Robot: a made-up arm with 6 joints. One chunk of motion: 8 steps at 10 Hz.
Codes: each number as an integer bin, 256 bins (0 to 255) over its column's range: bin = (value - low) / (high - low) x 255, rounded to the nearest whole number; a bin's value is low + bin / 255 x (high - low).
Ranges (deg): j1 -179.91..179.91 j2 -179.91..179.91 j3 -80..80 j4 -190.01..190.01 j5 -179.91..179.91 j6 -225.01..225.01
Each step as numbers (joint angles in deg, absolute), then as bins.
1 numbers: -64.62 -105.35 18.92 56.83 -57.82 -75.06
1 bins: 82 53 158 166 87 85
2 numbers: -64.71 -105.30 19.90 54.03 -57.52 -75.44
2 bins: 82 53 159 164 87 85
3 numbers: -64.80 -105.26 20.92 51.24 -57.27 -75.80
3 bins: 82 53 161 162 87 85
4 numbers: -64.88 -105.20 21.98 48.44 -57.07 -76.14
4 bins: 82 53 163 160 87 84
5 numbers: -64.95 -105.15 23.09 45.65 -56.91 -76.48
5 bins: 81 53 164 158 87 84
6 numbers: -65.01 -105.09 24.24 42.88 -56.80 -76.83
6 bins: 81 53 166 156 87 84
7 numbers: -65.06 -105.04 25.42 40.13 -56.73 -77.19
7 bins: 81 53 168 154 87 84
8 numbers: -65.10 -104.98 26.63 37.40 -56.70 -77.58
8 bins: 81 53 170 153 87 84
